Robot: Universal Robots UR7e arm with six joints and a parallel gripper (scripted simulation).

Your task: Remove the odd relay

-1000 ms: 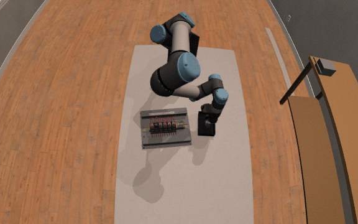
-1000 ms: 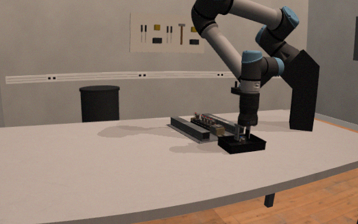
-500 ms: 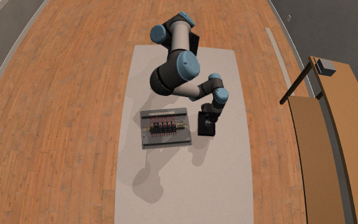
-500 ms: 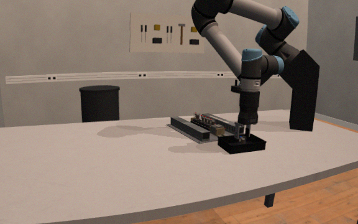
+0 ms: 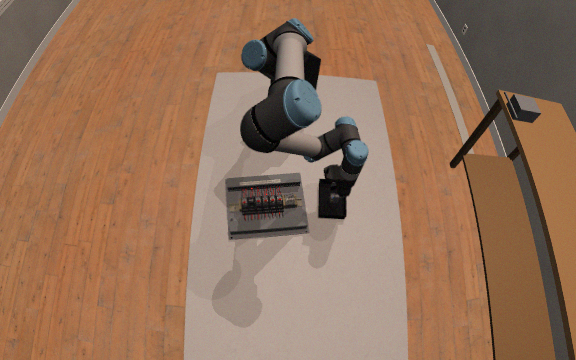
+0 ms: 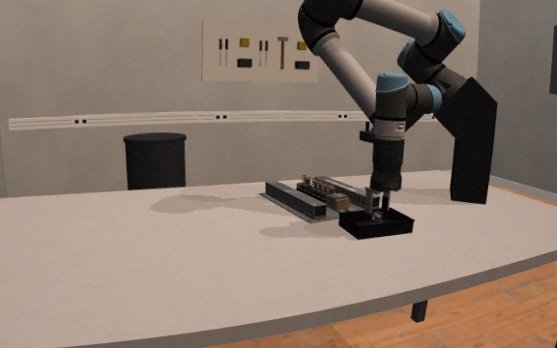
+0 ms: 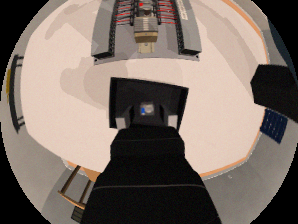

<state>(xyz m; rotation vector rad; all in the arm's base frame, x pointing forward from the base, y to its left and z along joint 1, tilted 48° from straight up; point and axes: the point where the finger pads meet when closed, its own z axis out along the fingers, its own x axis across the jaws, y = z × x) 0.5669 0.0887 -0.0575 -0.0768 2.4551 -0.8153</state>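
The black parts tray lies 50 mm below my hand. Also, from my hand: red-button relay: 50 mm behind, 350 mm to the right, 20 mm below; grey relay panel: 40 mm behind, 270 mm to the right, 40 mm below.
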